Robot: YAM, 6 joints.
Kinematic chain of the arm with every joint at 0, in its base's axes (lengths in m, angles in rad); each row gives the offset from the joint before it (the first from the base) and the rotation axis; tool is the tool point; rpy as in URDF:
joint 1: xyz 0 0 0.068 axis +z
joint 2: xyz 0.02 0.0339 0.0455 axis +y
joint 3: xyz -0.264 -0.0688 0 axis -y
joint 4: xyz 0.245 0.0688 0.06 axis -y
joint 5: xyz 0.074 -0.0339 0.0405 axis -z
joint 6: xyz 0.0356 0 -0.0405 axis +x
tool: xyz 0 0 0 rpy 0 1.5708 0
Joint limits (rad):
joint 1: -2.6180..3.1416
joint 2: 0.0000..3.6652
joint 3: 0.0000..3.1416
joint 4: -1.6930..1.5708
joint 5: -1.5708..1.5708
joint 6: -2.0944..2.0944
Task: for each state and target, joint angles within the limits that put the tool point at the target. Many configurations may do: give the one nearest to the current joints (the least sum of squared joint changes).
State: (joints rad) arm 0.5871 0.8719 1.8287 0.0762 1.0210 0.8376
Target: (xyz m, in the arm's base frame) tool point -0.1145 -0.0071 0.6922
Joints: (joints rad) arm -0.1379 1.0213 2.3399 0.2286 0.6939 0.8376
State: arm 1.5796 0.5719 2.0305 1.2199 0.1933 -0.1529
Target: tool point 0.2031 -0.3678 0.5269
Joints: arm 2.0602 0.5923 2.4271 0.8800 0.1794 -0.1529
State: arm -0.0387 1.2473 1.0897 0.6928 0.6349 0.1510
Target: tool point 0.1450 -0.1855 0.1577
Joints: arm -0.8035 1.3272 0.3580 0.5136 0.7552 0.1510
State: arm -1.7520 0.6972 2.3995 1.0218 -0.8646 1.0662
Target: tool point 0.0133 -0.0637 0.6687
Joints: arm -1.8039 1.2325 1.9799 0.9522 -0.8897 1.0662
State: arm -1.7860 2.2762 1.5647 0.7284 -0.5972 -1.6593
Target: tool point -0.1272 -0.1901 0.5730
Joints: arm -2.2488 1.3275 1.5385 0.9155 -0.6022 -1.6593
